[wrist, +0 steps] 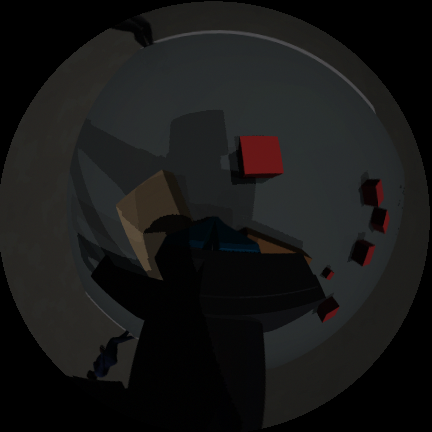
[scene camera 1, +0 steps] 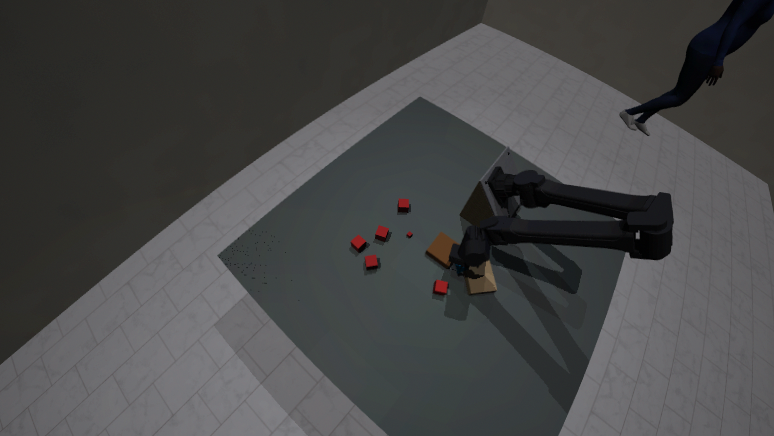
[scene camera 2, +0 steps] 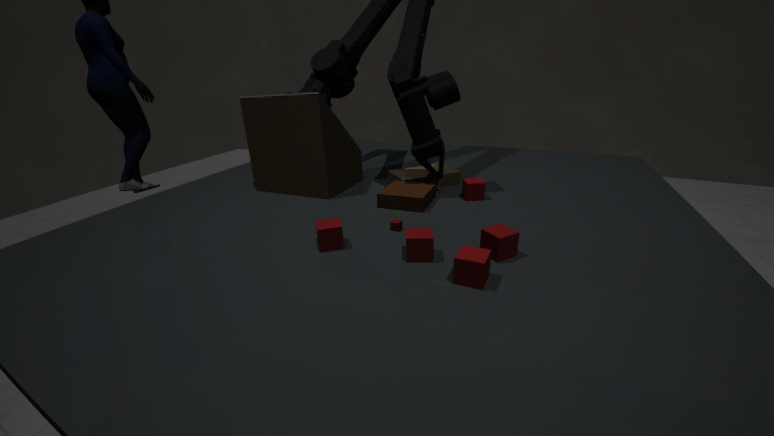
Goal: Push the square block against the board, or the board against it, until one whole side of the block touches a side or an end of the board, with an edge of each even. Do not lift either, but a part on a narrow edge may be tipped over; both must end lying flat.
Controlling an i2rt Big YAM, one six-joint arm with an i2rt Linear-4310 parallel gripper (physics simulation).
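Places are measured from the arm's base along level axes (x back, y down, z right), in metres.
Pixels of known places: gripper, between the fingertips: (wrist: pixel 214 221) (scene camera 1: pixel 457 272) (scene camera 2: pixel 439 178); arm's base, origin of its link: (scene camera 1: pixel 497 185) (scene camera 2: pixel 308 114).
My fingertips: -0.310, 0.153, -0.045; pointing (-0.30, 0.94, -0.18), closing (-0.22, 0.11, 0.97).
Observation:
For each thing: its top centre in the pictures, then the offset to it from my fingertips, as dx, dy, dz.
- brown square block, centre of its top: (wrist: pixel 264 280) (scene camera 2: pixel 407 188) (scene camera 1: pixel 444 248) +0.054, +0.002, +0.086
- lighter tan board, centre of its top: (wrist: pixel 155 243) (scene camera 2: pixel 423 171) (scene camera 1: pixel 479 270) +0.055, +0.002, -0.064
The brown square block (scene camera 1: pixel 439 246) (scene camera 2: pixel 405 194) (wrist: pixel 278 246) lies flat on the dark mat. The lighter tan board (scene camera 1: pixel 484 283) (scene camera 2: pixel 452 174) (wrist: pixel 141 205) lies flat just beside it, turned at an angle to it. My gripper (scene camera 1: pixel 463 266) (scene camera 2: pixel 433 174) (wrist: pixel 214 221) is shut and empty. It is down low, at the place where the block and the board come together. It hides that place, so I cannot tell whether the two touch.
Several red cubes stand on the mat: one (scene camera 1: pixel 441 286) (scene camera 2: pixel 473 189) (wrist: pixel 261 155) close to the board, others (scene camera 1: pixel 370 261) (scene camera 2: pixel 472 266) farther out. A large brown wedge-shaped box (scene camera 1: pixel 476 204) (scene camera 2: pixel 294 144) stands at the arm's base. A person (scene camera 1: pixel 698 59) (scene camera 2: pixel 115 92) stands off the mat.

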